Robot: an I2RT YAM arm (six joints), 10 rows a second.
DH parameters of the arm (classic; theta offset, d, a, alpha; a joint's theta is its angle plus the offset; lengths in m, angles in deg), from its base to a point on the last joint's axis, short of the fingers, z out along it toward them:
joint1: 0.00 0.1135 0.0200 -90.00
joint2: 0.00 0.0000 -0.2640 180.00
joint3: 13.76 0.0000 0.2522 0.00
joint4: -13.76 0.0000 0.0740 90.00
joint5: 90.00 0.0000 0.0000 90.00
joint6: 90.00 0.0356 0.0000 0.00
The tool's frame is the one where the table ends.
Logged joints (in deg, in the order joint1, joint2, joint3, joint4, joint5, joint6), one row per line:
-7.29 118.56 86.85 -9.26 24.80 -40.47
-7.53 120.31 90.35 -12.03 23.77 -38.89
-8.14 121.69 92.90 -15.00 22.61 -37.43
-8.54 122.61 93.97 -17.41 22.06 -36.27
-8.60 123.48 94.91 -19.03 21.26 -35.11
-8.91 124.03 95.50 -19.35 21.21 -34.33
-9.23 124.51 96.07 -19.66 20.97 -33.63
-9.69 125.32 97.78 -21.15 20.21 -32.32
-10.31 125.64 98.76 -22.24 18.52 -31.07
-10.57 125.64 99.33 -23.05 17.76 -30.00
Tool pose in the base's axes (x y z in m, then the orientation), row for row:
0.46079 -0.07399 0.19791 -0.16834 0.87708 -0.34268 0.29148
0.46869 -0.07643 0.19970 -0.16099 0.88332 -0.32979 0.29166
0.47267 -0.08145 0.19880 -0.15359 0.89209 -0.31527 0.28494
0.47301 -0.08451 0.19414 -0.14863 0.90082 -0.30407 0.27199
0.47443 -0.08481 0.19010 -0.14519 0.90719 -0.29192 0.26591
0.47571 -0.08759 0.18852 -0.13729 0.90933 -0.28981 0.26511
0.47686 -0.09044 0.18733 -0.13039 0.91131 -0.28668 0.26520
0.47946 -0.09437 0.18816 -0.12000 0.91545 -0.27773 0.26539
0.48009 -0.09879 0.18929 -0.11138 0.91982 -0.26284 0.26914
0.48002 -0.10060 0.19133 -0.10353 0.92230 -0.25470 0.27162
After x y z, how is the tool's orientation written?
As a quaternion, x y z w.
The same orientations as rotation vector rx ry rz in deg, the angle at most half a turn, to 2 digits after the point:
-25.71 133.96 -52.34
-24.59 134.91 -50.37
-23.54 136.71 -48.31
-22.93 138.95 -46.90
-22.47 140.37 -45.17
-21.25 140.76 -44.86
-20.18 141.06 -44.37
-18.57 141.68 -42.98
-17.21 142.09 -40.60
-15.97 142.29 -39.29

